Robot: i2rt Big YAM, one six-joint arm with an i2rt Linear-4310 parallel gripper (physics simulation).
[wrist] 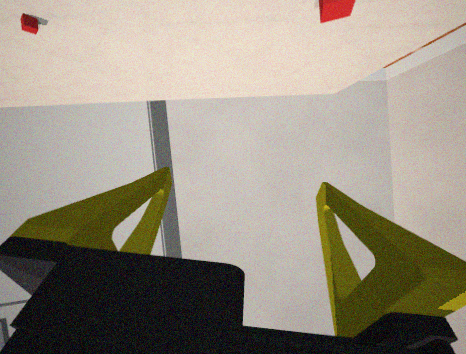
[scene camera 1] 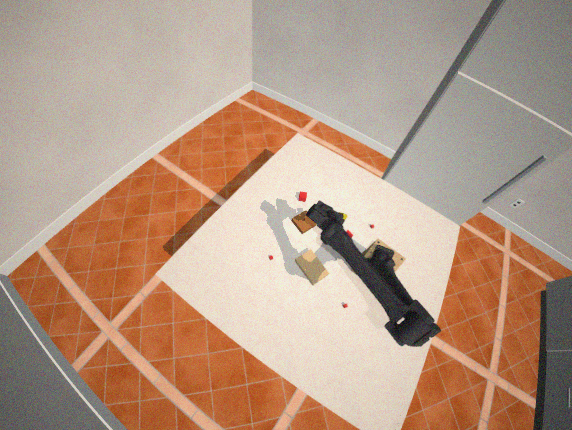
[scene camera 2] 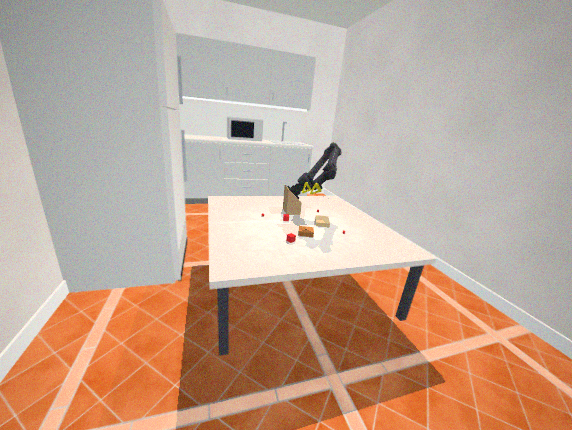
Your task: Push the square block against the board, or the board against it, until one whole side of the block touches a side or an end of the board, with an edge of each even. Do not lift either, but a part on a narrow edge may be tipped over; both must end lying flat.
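Seen in the pictures: gripper, fingertip midpoint: [wrist: 244, 182] [scene camera 1: 328, 208] [scene camera 2: 306, 193]; arm's base at its link origin: [scene camera 1: 381, 259] [scene camera 2: 292, 193].
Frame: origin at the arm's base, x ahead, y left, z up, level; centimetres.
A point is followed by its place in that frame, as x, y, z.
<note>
The orange-brown square block [scene camera 1: 302, 224] {41.3, -5.0, -12.9} [scene camera 2: 306, 232] {45.5, -9.8, -13.0} lies flat on the table. The tan board [scene camera 1: 312, 268] {26.5, 14.6, -12.9} [scene camera 2: 322, 221] {31.1, 11.0, -12.9} lies flat, apart from the block with a stretch of table between them. My gripper [scene camera 2: 311, 188] {32.4, -6.0, 9.4} [wrist: 244, 182] {32.4, -6.0, 9.4} is open with nothing between its yellow fingers. It is raised above the table. In scene camera 1 the wrist is beside the block and overlaps its edge in the picture; the fingers are mostly hidden under it. The block and the board do not show in the wrist view.
A red cube [scene camera 1: 302, 196] {49.0, -21.0, -11.9} [scene camera 2: 291, 238] {51.3, -23.2, -13.0} lies near the block. Another red cube [scene camera 1: 349, 234] {16.3, -12.0, -11.9} [scene camera 2: 286, 217] {18.6, -12.3, -12.9} is partly hidden by the arm in scene camera 1. Several tiny red cubes lie around. The arm's base is on a tan plate [scene camera 1: 398, 258] {-6.7, -2.5, 3.4} [scene camera 2: 292, 202] {6.6, -2.7, -5.6}.
</note>
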